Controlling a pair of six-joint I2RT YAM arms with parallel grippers.
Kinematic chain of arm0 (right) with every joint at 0, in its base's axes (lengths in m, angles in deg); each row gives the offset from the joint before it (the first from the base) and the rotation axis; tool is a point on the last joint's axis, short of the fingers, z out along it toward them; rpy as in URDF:
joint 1: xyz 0 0 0.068 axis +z
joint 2: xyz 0.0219 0.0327 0.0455 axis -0.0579 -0.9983 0
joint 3: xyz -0.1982 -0.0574 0.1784 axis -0.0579 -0.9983 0
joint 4: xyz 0.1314 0.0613 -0.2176 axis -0.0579 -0.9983 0
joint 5: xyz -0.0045 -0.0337 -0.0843 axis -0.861 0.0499 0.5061
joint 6: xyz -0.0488 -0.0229 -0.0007 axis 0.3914 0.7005 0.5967
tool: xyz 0 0 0 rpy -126.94 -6.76 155.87
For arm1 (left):
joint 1: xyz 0 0 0.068 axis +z
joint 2: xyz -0.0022 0.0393 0.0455 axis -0.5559 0.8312 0
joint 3: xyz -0.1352 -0.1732 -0.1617 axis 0.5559 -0.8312 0
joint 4: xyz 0.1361 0.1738 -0.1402 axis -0.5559 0.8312 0
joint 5: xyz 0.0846 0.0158 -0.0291 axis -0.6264 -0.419 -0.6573
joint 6: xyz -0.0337 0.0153 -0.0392 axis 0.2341 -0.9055 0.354
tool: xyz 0 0 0 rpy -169.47 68.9 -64.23
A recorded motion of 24 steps. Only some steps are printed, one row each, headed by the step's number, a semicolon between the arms.
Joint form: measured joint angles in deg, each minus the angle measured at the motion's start. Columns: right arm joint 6, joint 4, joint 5, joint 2, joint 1, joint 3; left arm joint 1, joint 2, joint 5, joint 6, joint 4, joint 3.
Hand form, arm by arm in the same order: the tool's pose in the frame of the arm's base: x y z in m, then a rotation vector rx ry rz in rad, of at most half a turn. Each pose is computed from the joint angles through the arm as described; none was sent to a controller.
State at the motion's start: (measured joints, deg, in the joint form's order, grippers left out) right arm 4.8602 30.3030 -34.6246 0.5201 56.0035 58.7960; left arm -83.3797 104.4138 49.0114 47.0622 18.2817 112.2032
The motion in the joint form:
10: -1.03 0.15 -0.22 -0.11 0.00 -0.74; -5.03 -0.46 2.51 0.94 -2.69 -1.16
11: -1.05 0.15 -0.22 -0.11 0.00 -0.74; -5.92 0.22 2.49 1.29 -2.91 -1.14
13: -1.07 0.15 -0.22 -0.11 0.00 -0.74; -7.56 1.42 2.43 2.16 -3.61 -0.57
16: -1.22 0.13 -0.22 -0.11 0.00 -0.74; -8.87 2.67 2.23 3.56 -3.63 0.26
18: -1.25 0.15 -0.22 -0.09 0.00 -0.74; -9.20 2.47 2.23 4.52 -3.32 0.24
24: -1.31 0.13 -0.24 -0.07 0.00 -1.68; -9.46 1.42 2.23 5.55 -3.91 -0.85
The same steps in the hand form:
10: 0.1081 0.1303 0.2286 -0.3669 2.1390 0.6105; 0.1196 -0.1574 0.1500 -1.0679 2.5269 -0.7172
11: 0.1081 0.1303 0.2286 -0.3665 2.1391 0.6107; 0.1177 -0.1599 0.1482 -1.0582 2.5397 -0.7127
13: 0.1081 0.1303 0.2286 -0.3661 2.1392 0.6109; 0.1152 -0.1665 0.1479 -1.0443 2.5529 -0.7252
16: 0.1081 0.1303 0.2286 -0.3635 2.1403 0.6122; 0.1135 -0.1723 0.1480 -1.0504 2.5611 -0.7263
18: 0.1081 0.1303 0.2286 -0.3627 2.1398 0.6129; 0.1121 -0.1723 0.1482 -1.0664 2.5606 -0.7289
24: 0.1074 0.1294 0.2230 -0.3667 2.1546 0.6031; 0.1094 -0.1697 0.1469 -1.0847 2.5526 -0.7475

